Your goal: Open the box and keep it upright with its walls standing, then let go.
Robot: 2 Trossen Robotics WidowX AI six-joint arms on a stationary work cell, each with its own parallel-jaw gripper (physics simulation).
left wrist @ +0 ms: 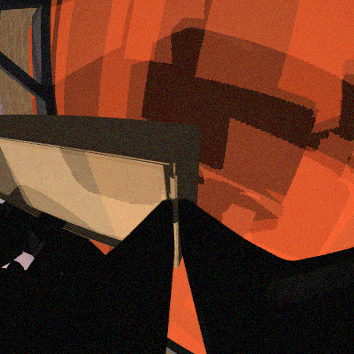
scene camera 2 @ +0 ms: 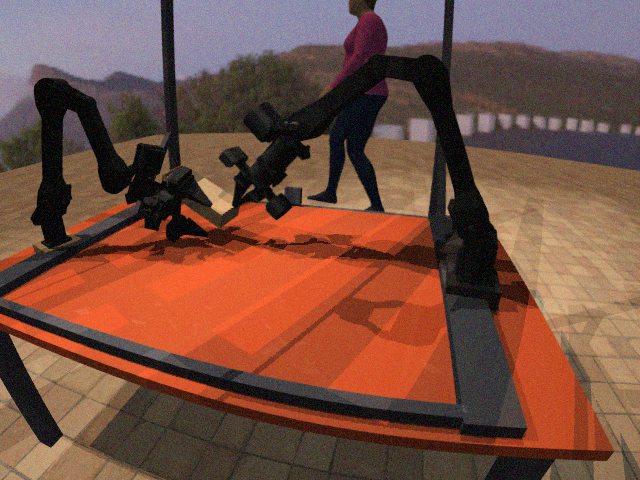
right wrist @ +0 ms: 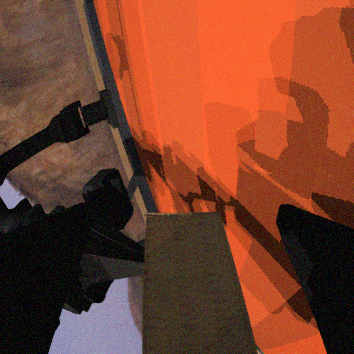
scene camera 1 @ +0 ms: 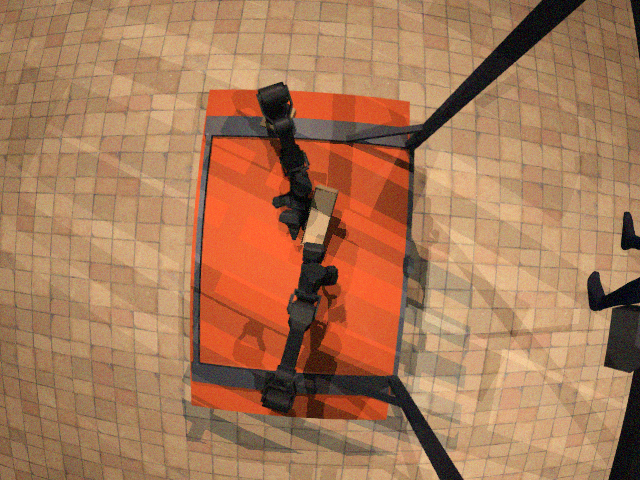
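Seen in the pictures: left gripper, between the fingertips: (left wrist: 174,208) (scene camera 2: 234,206) (right wrist: 152,262); right gripper, between the fingertips: (left wrist: 159,247) (scene camera 2: 209,221) (right wrist: 186,214) (scene camera 1: 299,235); left arm's base, origin of its link: (scene camera 2: 473,275) (right wrist: 105,108) (scene camera 1: 277,388); right arm's base, origin of its link: (scene camera 2: 56,241) (scene camera 1: 277,116).
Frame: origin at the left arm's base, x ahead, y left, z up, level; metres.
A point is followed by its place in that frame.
Note:
A tan box (scene camera 1: 318,223) @(x 0.601, y -0.035, z 0.089 m) (scene camera 2: 221,199) @(x 0.555, y -0.034, z 0.071 m) (left wrist: 100,182) @(x 0.552, y -0.044, z 0.073 m) (right wrist: 190,280) @(x 0.574, y 0.002, z 0.049 m) is tilted, its long body slanting between the grippers near the table's middle. One broad face is lit and another is dark. I cannot tell whether its ends are open. My left gripper (scene camera 1: 313,244) @(x 0.522, y -0.034, z 0.057 m) (scene camera 2: 238,203) @(x 0.522, y -0.034, z 0.057 m) (left wrist: 174,208) @(x 0.522, y -0.034, z 0.057 m) is shut and empty, its tips at the box's near end, beside a thin upright edge in the left wrist view. My right gripper (scene camera 1: 301,224) @(x 0.554, y 0.020, z 0.037 m) (scene camera 2: 206,217) @(x 0.554, y 0.020, z 0.037 m) (right wrist: 186,214) @(x 0.554, y 0.020, z 0.037 m) is open; in its wrist view the box's dark face lies between the spread fingers, partly overlapping the dark left arm.
The orange table (scene camera 1: 242,258) @(x 0.438, y 0.203, z -0.038 m) (scene camera 2: 289,310) @(x 0.298, y 0.163, z -0.038 m) has a dark metal frame (scene camera 1: 232,376) (scene camera 2: 227,379) along its edges, with upright posts (scene camera 2: 169,82) @(x 0.935, y -0.295, z 0.362 m). The two arms reach close together over the table. A person (scene camera 2: 361,77) stands behind the table.

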